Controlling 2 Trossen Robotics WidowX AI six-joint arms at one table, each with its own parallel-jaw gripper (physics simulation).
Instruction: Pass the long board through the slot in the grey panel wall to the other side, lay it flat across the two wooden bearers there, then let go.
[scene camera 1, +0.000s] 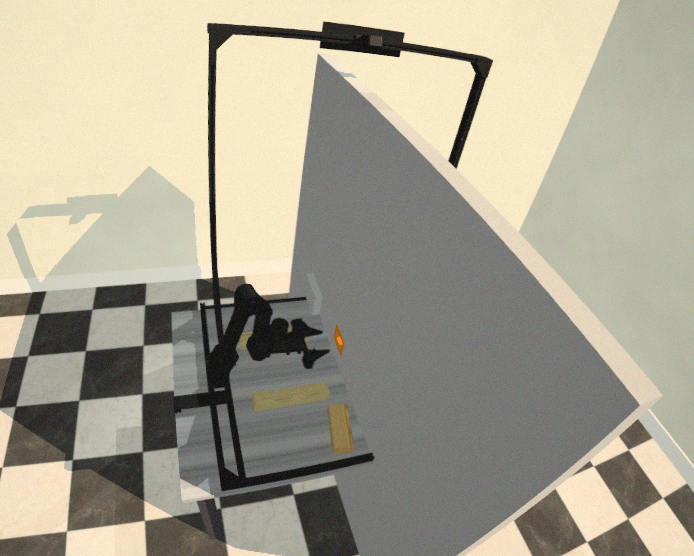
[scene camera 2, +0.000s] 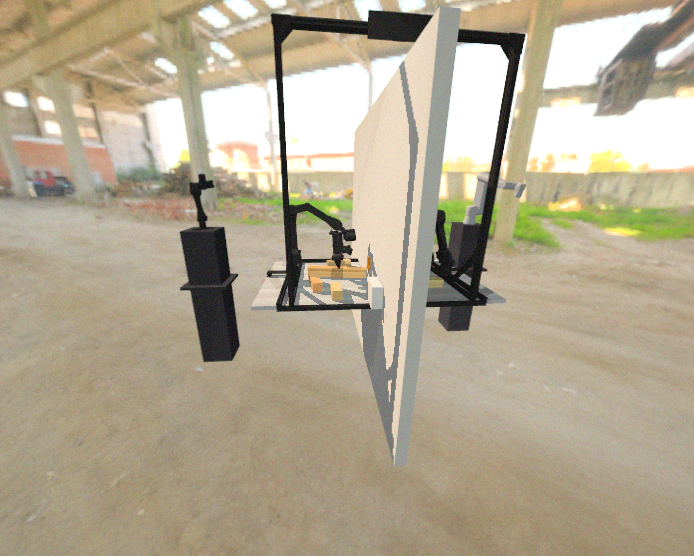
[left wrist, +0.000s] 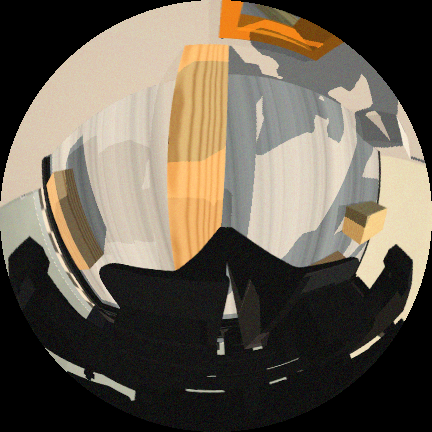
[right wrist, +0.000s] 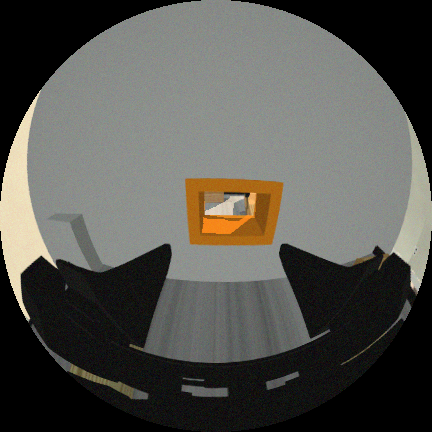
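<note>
The long board lies flat on the table on the left arm's side, with its far end pointing towards the orange-framed slot in the grey panel wall. My left gripper is shut and empty, its tip just over the board's near end and right edge. My right gripper is open and empty, facing the slot from the other side. Two wooden bearers lie on that side's table.
Small wooden blocks lie either side of the board. A black frame surrounds the table. Another wooden piece lies behind the right arm.
</note>
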